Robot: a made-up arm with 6 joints.
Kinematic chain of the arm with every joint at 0, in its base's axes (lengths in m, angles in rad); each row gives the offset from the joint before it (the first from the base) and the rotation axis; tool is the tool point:
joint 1: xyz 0 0 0.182 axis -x
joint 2: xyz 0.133 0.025 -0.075 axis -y
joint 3: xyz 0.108 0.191 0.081 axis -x
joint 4: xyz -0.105 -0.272 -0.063 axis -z
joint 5: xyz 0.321 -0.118 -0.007 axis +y
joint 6: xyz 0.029 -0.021 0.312 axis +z
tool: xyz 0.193 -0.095 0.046
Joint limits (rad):
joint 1: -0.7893..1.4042
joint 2: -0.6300..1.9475
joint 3: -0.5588..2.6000
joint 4: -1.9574..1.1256
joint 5: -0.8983..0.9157
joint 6: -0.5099..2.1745
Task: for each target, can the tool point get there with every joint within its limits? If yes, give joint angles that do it. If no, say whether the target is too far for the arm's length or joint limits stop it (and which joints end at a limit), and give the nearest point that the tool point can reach.
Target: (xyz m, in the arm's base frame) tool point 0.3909 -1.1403 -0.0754
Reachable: no: joint limits stop it (at a limit: joint 2, joint 3, joint 5) | nearest point 0.3164 -0.8350 -0.0065 | short by 0.322 m
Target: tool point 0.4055 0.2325 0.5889
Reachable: yes | joints 0.3721 0.3766 0.1337 -0.1088 -0.0627 1.3933
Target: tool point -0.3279 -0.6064 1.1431
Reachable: no: joint limits stop it (at a limit: joint 1, joint 4, joint 5) | nearest point -0.2765 -0.5160 1.0468 | short by 0.142 m
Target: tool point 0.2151 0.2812 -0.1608
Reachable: yes | joints -0.0396 -0.1374 2.0951 -1.2417 0.4246 1.7222
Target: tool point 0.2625 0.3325 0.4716
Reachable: yes | joints -0.3101 1.6362 2.2922 -0.7547 -0.0456 1.7621
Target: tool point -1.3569 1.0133 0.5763
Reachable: no: too far | nearest point -0.8421 0.7237 0.4636 | short by 0.601 m
